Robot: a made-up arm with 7 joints.
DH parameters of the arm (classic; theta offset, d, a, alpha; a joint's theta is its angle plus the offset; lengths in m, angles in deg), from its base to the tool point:
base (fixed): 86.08 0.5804 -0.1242 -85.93
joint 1: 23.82 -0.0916 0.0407 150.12
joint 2: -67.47 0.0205 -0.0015 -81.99
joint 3: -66.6 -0.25 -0.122 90
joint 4: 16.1 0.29 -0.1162 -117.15
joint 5: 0 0.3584 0.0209 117.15
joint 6: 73.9 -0.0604 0.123 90
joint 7: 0 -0.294 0.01 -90
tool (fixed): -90 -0.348 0 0
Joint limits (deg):
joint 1: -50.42..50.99
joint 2: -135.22..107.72
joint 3: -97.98..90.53
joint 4: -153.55..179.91
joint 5: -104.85..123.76
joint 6: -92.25..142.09
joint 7: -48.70..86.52
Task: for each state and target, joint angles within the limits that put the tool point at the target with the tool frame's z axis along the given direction. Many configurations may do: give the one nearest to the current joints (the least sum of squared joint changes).
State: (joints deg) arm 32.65 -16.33 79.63 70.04 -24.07 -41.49 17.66
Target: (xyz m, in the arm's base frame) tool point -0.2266 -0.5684 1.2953 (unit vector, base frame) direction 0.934 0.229 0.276
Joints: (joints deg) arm 26.29 -2.51 80.64 104.73 -0.54 -29.66 -12.81
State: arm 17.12 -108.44 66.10 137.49 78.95 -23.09 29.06
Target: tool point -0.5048 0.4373 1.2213 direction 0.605 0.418 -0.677
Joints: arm 26.60 -111.02 59.50 159.29 77.41 -24.92 12.62
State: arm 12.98 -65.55 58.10 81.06 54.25 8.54 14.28
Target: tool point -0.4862 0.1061 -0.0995 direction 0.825 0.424 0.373
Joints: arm 37.16 -85.37 30.58 29.54 65.28 -13.08 31.84
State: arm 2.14 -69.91 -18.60 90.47 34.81 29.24 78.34
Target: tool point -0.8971 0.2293 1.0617 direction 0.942 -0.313 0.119
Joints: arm -5.17 -82.02 3.32 91.67 37.18 32.96 86.52
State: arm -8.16 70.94 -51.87 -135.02 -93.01 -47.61 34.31
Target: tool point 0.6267 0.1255 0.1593 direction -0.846 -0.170 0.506
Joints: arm 17.26 73.35 -5.71 -106.88 -102.52 1.53 28.73
